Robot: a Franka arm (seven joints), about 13 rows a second.
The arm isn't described. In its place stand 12 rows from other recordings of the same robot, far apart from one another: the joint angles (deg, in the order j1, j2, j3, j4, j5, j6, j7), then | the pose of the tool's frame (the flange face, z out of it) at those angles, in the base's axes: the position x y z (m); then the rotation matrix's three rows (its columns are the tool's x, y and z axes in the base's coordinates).
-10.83 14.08 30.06 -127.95 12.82 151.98 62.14 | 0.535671, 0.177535, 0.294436; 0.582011, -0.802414, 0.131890; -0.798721, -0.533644, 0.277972; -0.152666, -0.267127, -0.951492
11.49 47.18 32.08 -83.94 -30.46 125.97 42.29 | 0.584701, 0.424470, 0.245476; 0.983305, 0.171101, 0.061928; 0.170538, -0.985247, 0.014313; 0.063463, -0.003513, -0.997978
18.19 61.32 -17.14 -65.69 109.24 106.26 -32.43 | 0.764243, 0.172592, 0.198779; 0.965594, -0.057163, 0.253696; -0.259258, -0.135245, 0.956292; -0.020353, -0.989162, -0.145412
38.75 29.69 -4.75 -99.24 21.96 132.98 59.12 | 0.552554, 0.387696, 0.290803; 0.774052, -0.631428, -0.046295; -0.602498, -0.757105, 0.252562; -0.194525, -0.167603, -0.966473
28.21 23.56 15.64 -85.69 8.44 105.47 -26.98 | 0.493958, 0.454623, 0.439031; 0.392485, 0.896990, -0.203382; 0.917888, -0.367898, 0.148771; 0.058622, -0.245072, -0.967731
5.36 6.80 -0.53 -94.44 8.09 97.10 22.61 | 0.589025, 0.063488, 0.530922; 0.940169, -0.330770, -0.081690; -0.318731, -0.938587, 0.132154; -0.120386, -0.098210, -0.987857
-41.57 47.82 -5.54 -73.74 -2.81 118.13 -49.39 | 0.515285, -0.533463, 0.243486; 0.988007, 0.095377, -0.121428; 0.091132, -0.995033, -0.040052; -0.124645, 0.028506, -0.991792
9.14 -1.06 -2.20 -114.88 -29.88 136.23 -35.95 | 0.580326, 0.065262, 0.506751; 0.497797, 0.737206, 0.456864; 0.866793, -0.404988, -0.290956; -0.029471, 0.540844, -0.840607
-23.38 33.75 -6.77 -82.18 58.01 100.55 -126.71 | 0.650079, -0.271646, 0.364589; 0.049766, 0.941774, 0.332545; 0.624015, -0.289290, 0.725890; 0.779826, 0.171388, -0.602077
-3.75 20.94 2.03 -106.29 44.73 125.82 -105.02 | 0.637635, 0.004210, 0.331451; 0.203933, 0.969443, 0.136353; 0.779270, -0.245054, 0.576790; 0.592579, -0.011371, -0.805432
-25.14 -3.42 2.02 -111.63 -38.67 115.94 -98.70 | 0.500645, -0.252558, 0.529612; -0.024842, 0.998851, -0.040991; 0.803491, -0.004447, -0.595301; -0.594799, -0.047724, -0.802457
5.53 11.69 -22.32 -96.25 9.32 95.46 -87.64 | 0.580039, -0.142686, 0.470959; 0.364371, 0.916464, -0.165309; 0.928614, -0.344211, 0.138542; 0.070068, -0.203989, -0.976462
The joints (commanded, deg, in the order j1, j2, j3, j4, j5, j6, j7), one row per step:
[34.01, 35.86, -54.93, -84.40, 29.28, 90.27, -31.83]
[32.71, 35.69, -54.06, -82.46, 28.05, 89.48, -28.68]
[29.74, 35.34, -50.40, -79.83, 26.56, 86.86, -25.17]
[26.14, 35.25, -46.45, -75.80, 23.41, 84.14, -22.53]
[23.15, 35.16, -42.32, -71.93, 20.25, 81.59, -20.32]
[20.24, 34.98, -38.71, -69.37, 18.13, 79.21, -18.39]
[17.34, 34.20, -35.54, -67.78, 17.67, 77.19, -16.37]
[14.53, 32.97, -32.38, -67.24, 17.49, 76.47, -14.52]
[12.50, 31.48, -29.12, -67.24, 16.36, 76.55, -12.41]
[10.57, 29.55, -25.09, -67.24, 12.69, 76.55, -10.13]
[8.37, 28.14, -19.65, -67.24, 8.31, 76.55, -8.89]
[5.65, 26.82, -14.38, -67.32, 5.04, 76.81, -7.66]
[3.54, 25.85, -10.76, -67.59, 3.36, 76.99, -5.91]
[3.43, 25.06, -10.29, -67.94, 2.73, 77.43, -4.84]
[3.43, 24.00, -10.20, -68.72, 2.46, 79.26, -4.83]
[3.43, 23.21, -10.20, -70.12, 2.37, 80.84, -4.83]
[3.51, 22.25, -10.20, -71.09, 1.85, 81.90, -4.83]
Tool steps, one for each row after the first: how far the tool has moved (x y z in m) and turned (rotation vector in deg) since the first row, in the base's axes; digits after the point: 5 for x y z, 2 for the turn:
[0.00349, -0.00320, 0.01038, -1.45, -0.04, -2.43]
[0.00669, 0.00090, 0.01438, -1.32, 1.80, -4.28]
[0.01188, 0.00030, 0.02631, -2.89, 3.06, -4.88]
[0.01674, 0.00618, 0.03852, -4.40, 3.98, -4.63]
[0.01762, 0.00596, 0.04571, -4.92, 5.23, -5.26]
[0.01567, 0.00205, 0.05502, -3.80, 5.90, -6.87]
[0.01321, -0.00358, 0.06394, -2.37, 5.73, -8.55]
[0.01112, -0.00265, 0.07333, -1.99, 5.15, -9.71]
[0.00725, 0.00092, 0.08717, -3.79, 4.57, -10.12]
[0.00558, 0.01287, 0.09496, -5.68, 4.31, -8.50]
[0.00382, 0.02028, 0.10380, -6.70, 3.52, -7.59]
[0.00179, 0.02409, 0.11007, -7.12, 2.99, -8.10]
[-0.00007, 0.02523, 0.11644, -7.72, 2.20, -8.87]
[-0.00050, 0.02451, 0.12418, -7.84, 0.10, -8.94]
[-0.00137, 0.02323, 0.12383, -7.83, -0.85, -9.05]
[-0.00356, 0.02224, 0.12820, -8.22, -1.89, -9.04]

